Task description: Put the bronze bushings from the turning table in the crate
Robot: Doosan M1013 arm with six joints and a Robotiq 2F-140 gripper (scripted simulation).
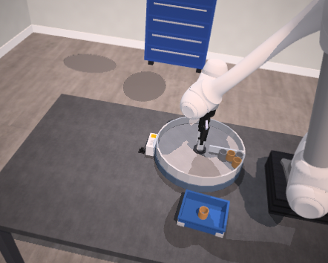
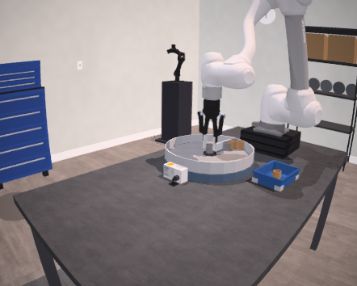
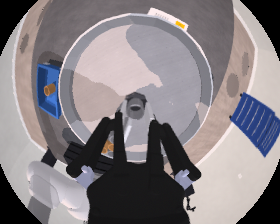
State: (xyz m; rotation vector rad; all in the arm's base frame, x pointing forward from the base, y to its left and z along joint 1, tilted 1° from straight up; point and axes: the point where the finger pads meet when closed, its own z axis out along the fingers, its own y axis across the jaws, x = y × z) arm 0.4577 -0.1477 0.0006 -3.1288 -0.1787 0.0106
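Right now my hand is 1 cm past the round turning table and 6 cm above it. Round my hand: blue crate: 3 cm behind, 34 cm to the left, 9 cm below.
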